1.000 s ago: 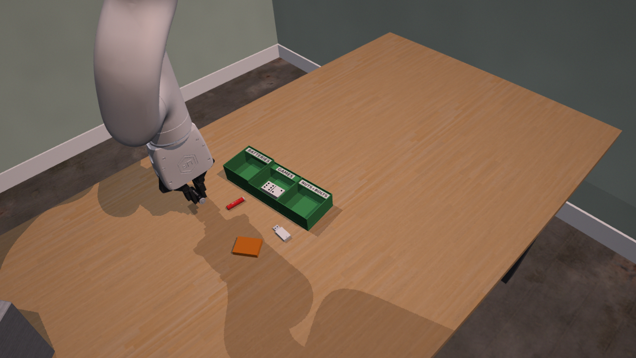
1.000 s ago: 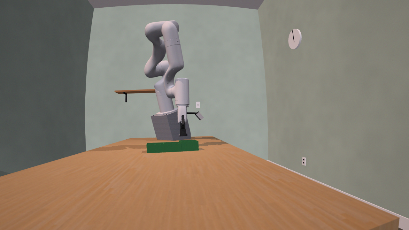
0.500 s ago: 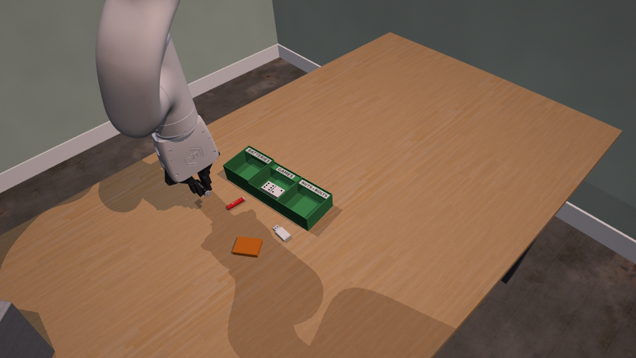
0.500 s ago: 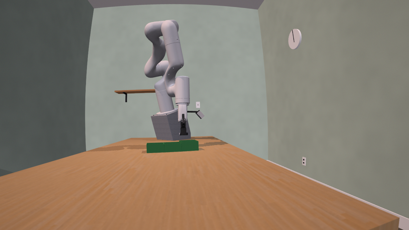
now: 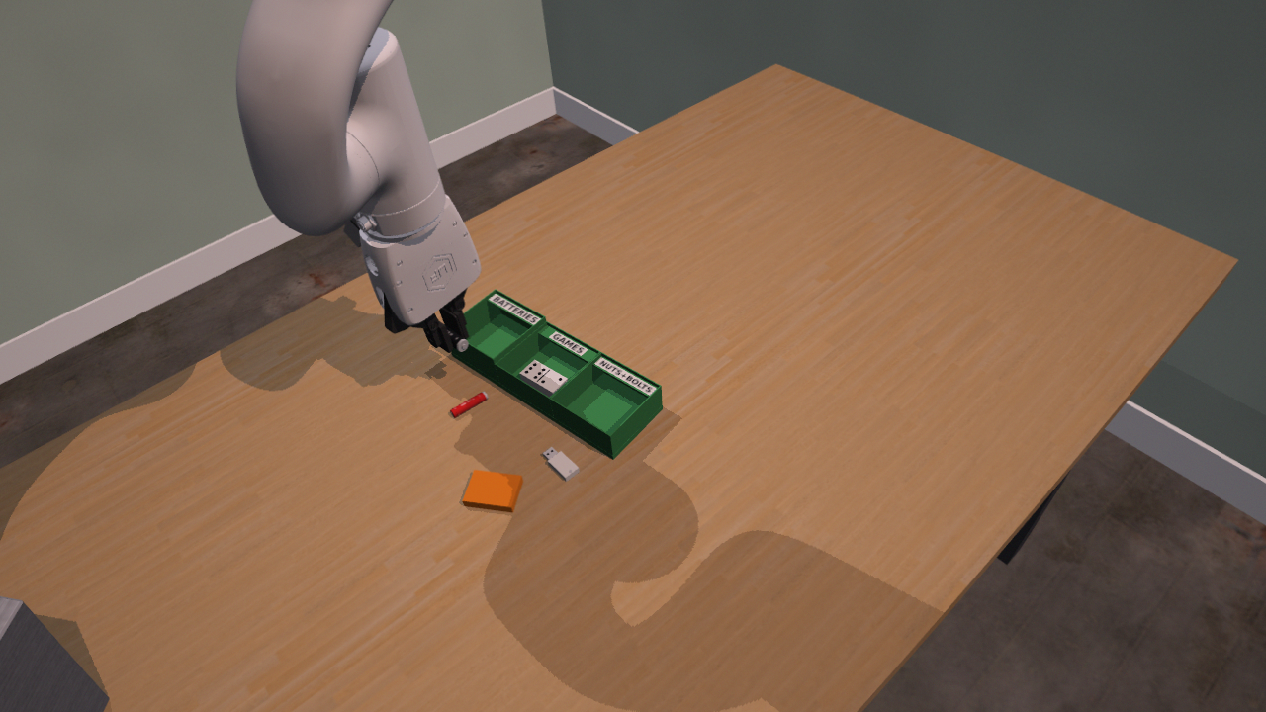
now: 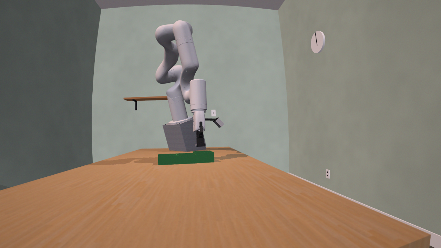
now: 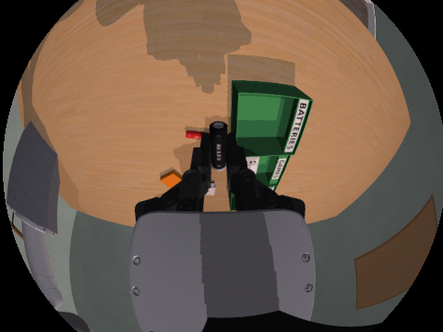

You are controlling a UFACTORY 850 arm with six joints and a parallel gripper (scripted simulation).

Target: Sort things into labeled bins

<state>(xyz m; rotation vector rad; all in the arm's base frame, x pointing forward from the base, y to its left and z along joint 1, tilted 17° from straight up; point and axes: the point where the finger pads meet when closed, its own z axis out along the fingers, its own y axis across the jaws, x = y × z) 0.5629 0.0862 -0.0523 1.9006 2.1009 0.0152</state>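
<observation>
The red battery lies 20 mm behind my hand, 40 mm to the right of it and 80 mm below it. From my hand the other things lie so: black battery: 20 mm below; orange flat block: 70 mm behind, 150 mm to the right, 80 mm below; green bin row: 70 mm ahead, 80 mm to the right, 70 mm below.
</observation>
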